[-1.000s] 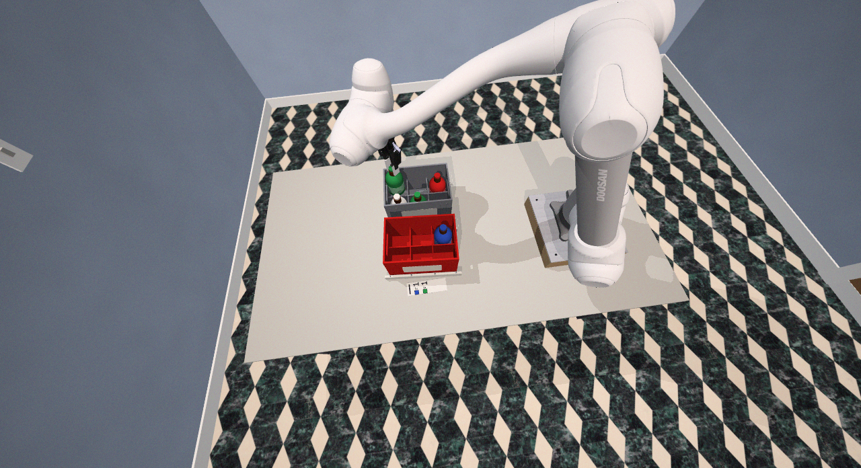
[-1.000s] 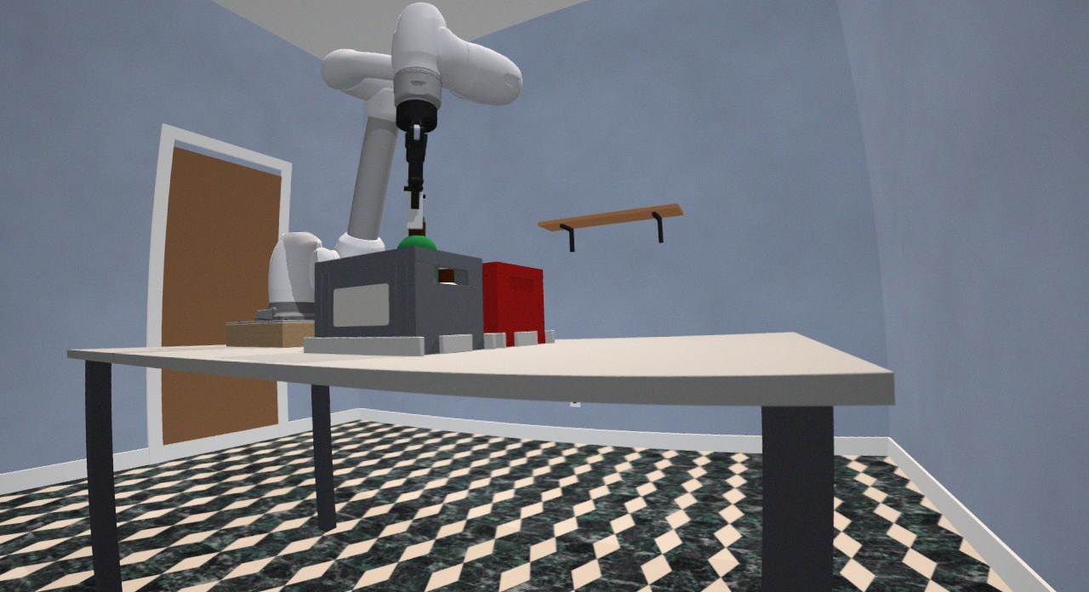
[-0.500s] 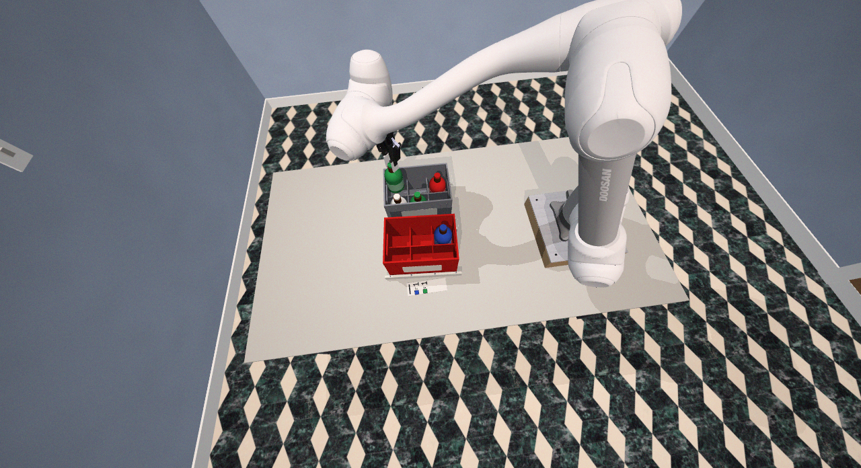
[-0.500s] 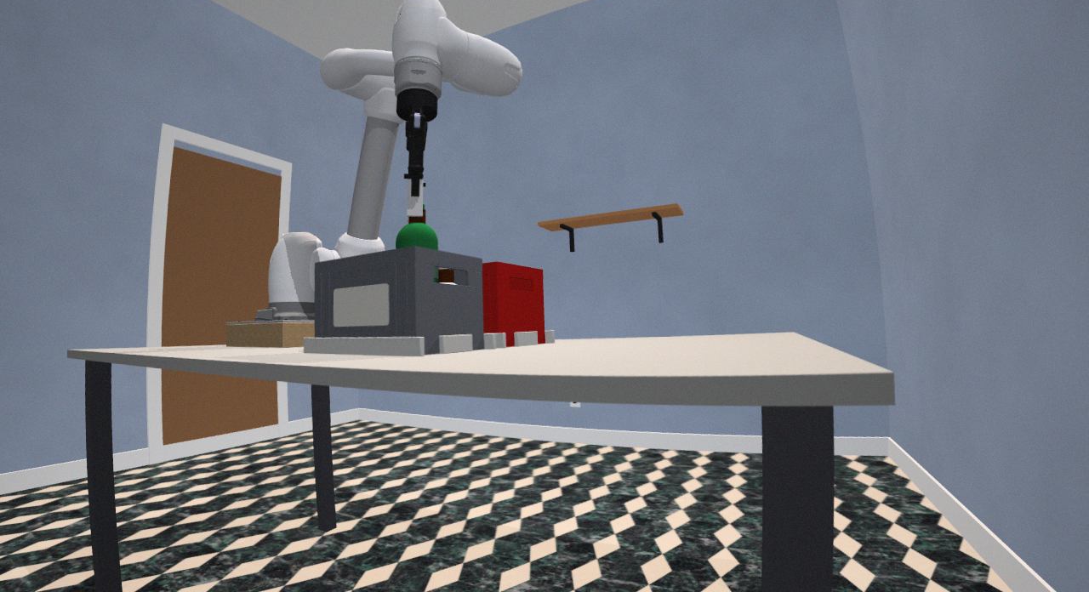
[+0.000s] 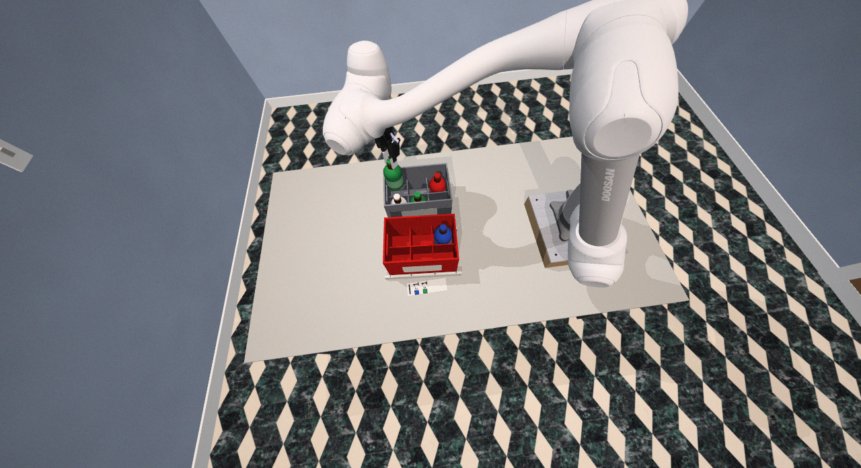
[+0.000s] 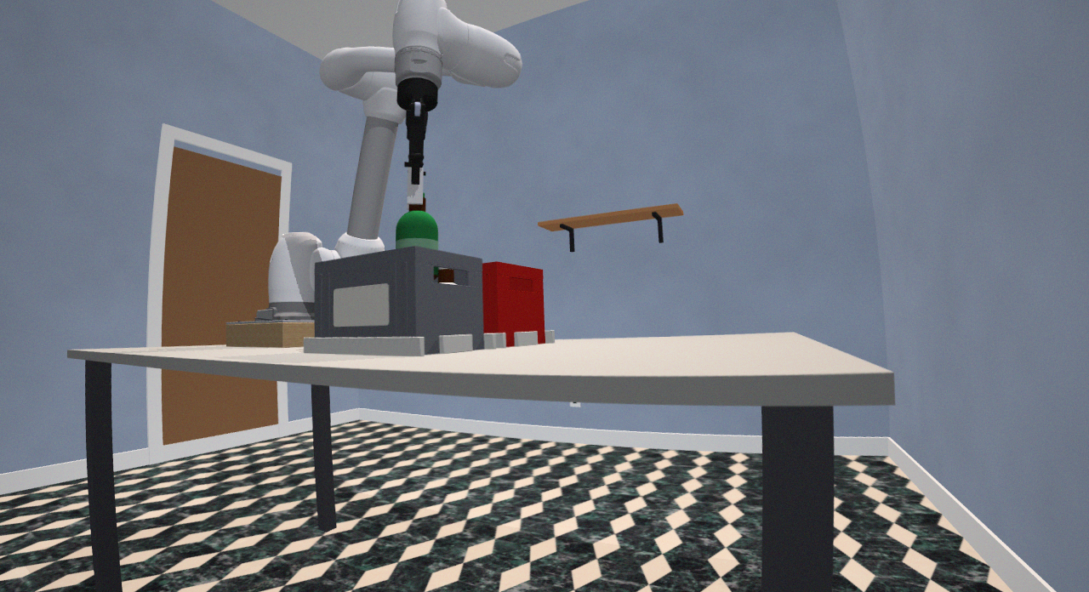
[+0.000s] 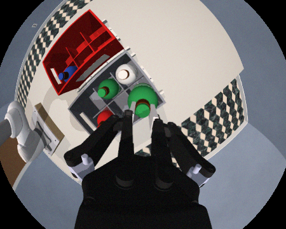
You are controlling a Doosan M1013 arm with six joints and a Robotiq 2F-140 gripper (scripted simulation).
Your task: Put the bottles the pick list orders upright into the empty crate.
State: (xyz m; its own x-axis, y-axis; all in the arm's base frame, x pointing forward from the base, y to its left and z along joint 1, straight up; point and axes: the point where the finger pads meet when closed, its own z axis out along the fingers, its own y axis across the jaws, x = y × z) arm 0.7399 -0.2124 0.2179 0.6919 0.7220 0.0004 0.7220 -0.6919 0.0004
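The green-label bottle lies 80 mm below my hand. The rest, counted from my hand: white-label bottle 90 mm to the left, 200 mm below; red-label bottle 180 mm behind, 200 mm below; grey crate 90 mm behind, 40 mm to the left, 210 mm below.
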